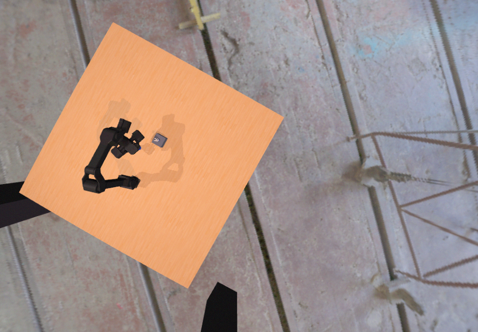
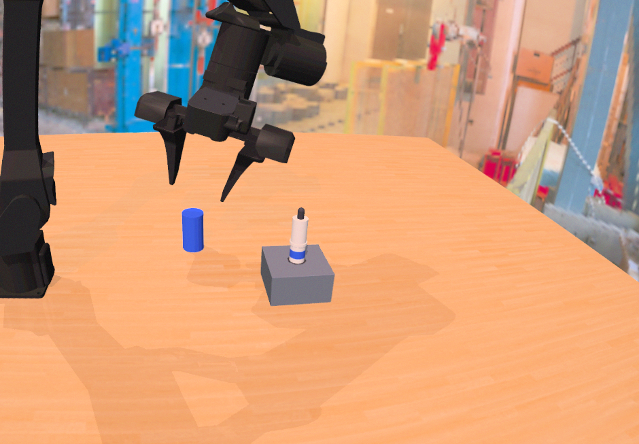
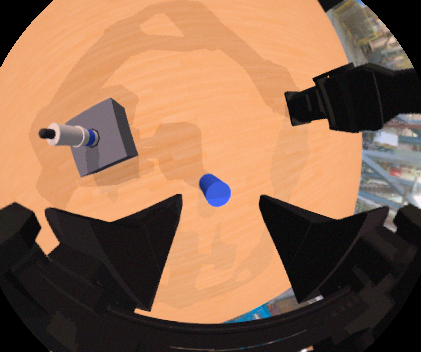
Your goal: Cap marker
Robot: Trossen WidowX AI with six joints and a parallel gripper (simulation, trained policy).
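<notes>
The blue cap is 5 cm below my gripper tip, 1 cm to the left of it and 1 cm behind it. Also, from my gripper tip: grey holder block (11 cm ahead, 9 cm to the right, 6 cm below).
</notes>
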